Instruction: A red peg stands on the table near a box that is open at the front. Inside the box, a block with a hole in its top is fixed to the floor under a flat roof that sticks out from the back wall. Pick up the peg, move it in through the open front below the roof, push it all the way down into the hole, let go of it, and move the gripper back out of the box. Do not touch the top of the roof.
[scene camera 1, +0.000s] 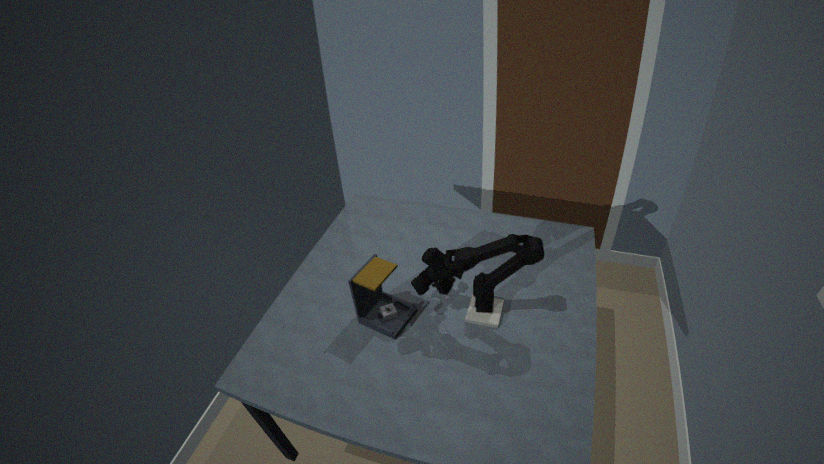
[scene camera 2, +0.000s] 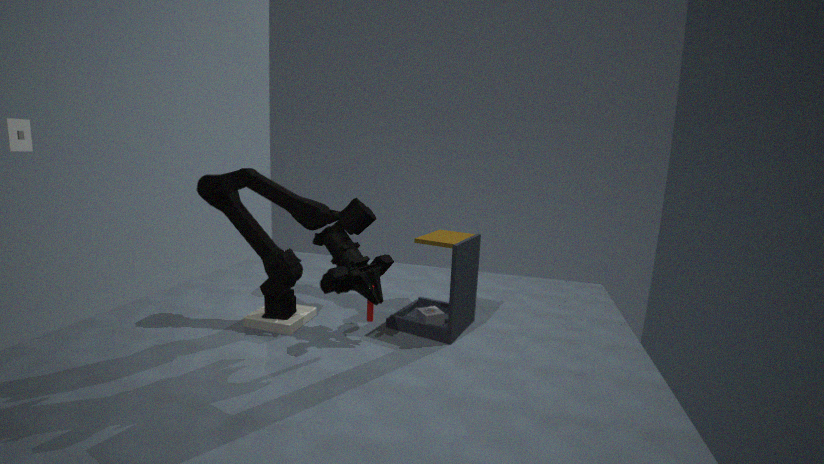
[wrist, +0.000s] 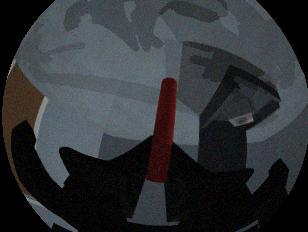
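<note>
In scene camera 2 the gripper (scene camera 2: 379, 303) can be seen. The gripper carries a red peg (wrist: 160, 156), and the wrist view shows the gripper (wrist: 159, 141) too. Scene camera 1 shows the gripper (scene camera 1: 419, 277). Scene camera 1 does not show the red peg, which is hidden by the gripper.
</note>
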